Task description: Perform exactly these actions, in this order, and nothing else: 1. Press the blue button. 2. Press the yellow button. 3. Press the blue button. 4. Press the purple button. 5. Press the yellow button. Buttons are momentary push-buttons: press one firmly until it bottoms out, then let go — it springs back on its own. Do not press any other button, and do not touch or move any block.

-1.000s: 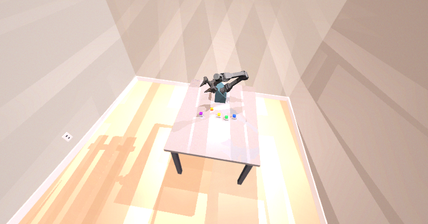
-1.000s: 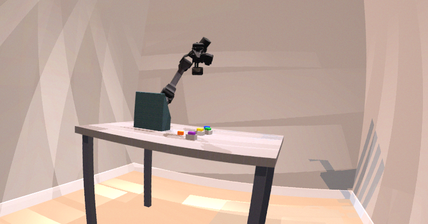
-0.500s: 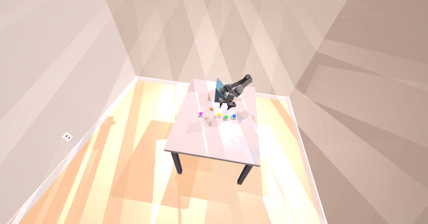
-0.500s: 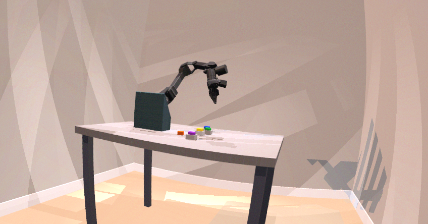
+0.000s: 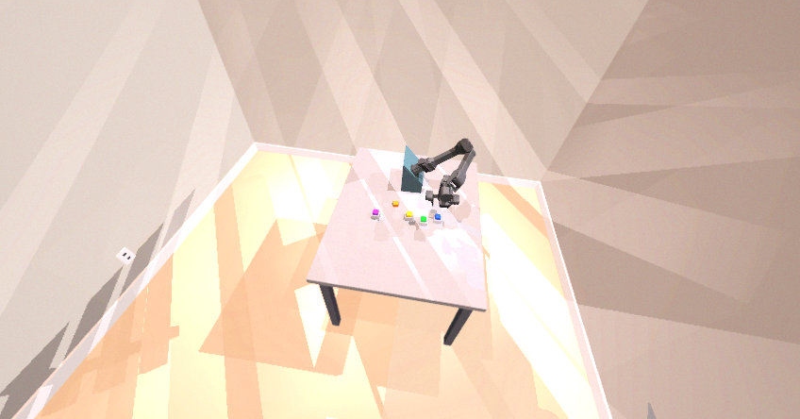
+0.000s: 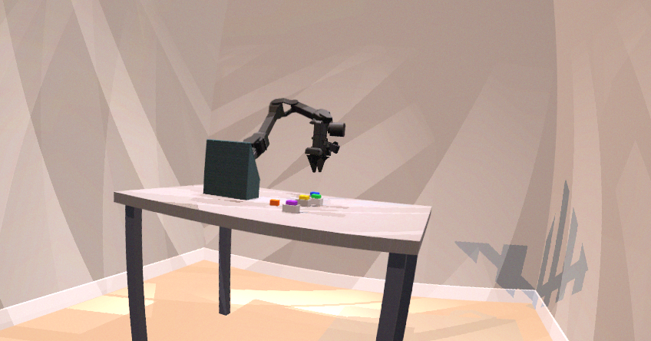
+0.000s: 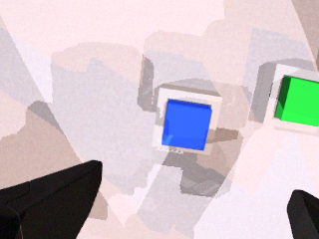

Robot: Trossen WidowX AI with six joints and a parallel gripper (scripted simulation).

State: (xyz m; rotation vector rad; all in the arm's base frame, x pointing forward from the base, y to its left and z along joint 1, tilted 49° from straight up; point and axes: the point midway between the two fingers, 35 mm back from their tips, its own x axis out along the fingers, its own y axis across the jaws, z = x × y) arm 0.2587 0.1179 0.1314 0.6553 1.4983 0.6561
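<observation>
Right now my gripper tip is 9 cm above the blue button. Round my gripper tip: orange block 26 cm to the right, 11 cm below, 8 cm behind; then green button 9 cm below, 8 cm to the right, 3 cm ahead; then yellow button 17 cm to the right, 9 cm below, 1 cm ahead.
</observation>
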